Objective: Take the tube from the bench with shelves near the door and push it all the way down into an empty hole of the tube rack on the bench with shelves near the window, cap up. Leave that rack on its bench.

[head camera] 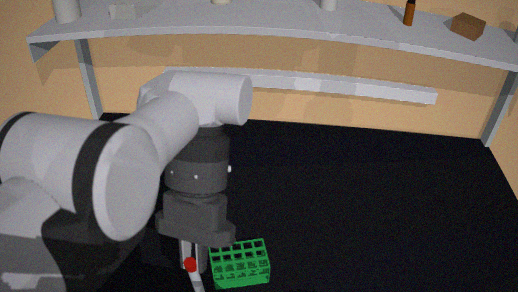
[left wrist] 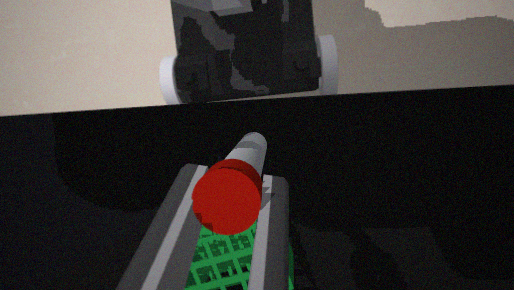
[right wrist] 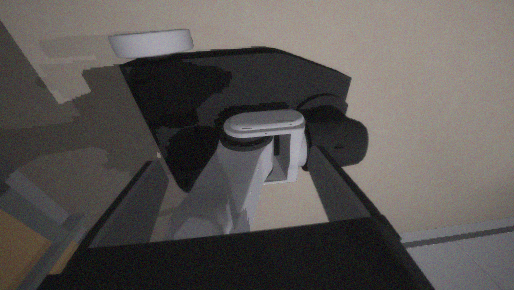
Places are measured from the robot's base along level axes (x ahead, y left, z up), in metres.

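Where they show: left gripper, between the fingertips: [head camera: 193, 268] [left wrist: 234, 187]; right gripper, between the fingertips: [right wrist: 238, 163]; robot's base, origin of its link: [left wrist: 253, 77].
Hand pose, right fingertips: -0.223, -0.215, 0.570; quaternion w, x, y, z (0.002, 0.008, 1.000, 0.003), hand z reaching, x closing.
Note:
Things, the pixels of their top centre, and the offset from my right fingertips, as dx, dy, dz. "spot": a spot on its surface instead. Level surfaces: height alone.
- tube, centre of its top: [left wrist: 216, 197] [head camera: 191, 263] +0.366, +0.323, +0.458
- green tube rack, centre of its top: [left wrist: 227, 269] [head camera: 238, 256] +0.505, +0.266, +0.266
- black bench top, height of its surface: dz +0.193
- grey shelf, height of its surface: dz +0.650
- brown bottle, a spot on its surface: [head camera: 409, 14] spot: +0.898, -0.123, +0.681
- brown box, a spot on its surface: [head camera: 468, 26] spot: +0.888, -0.298, +0.682
My left gripper [head camera: 191, 262] [left wrist: 234, 187] is shut on the tube [head camera: 198, 282] [left wrist: 251, 150], just below its red cap. The cap faces the left wrist camera, and the pale body points away, tilted, toward the bottom edge of the head view. The green tube rack [head camera: 240, 275] [left wrist: 215, 260] stands upright on the black bench, right beside the gripper at its right in the head view. Its visible holes hold no tube; part of its left back corner is hidden by the gripper. In the left wrist view the rack lies beyond and below the cap. My right gripper [right wrist: 238, 163] is open and empty.
The black bench top [head camera: 360, 200] [left wrist: 400, 150] spreads around the rack. A grey shelf [head camera: 280, 25] above its back carries a brown bottle [head camera: 409, 14], a brown box [head camera: 468, 26] and pale containers. The robot's base [left wrist: 250, 55] [right wrist: 240, 80] stands at the bench's edge.

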